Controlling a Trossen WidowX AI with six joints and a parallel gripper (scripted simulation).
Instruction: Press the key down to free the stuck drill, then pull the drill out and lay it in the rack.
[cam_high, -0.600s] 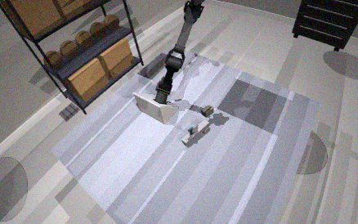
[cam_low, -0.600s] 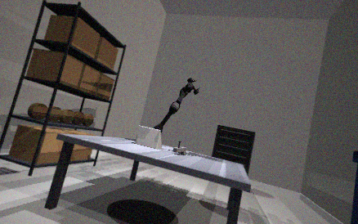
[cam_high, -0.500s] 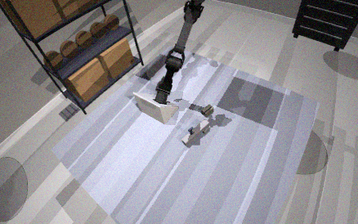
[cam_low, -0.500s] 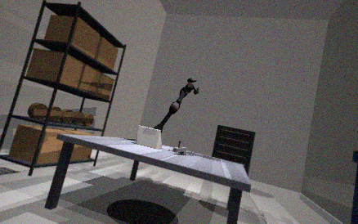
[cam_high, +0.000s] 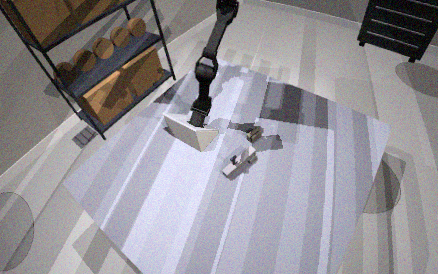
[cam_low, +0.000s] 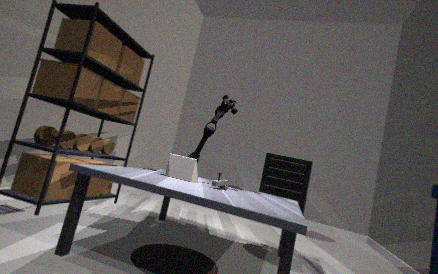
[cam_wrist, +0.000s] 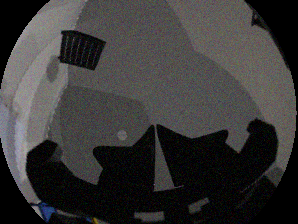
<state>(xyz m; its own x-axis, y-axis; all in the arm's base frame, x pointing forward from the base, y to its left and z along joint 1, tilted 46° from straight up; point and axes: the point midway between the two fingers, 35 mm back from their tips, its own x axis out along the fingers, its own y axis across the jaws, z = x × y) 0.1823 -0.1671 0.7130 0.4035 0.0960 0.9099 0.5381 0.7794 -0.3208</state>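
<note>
Right now the dark key is 69 cm below my gripper tip, 44 cm to the right of it and 16 cm ahead of it. Round my gripper tip: thin orange drill 73 cm below, 38 cm to the right, 17 cm ahead; light grey block 74 cm below, 40 cm to the right, 17 cm ahead.
</note>
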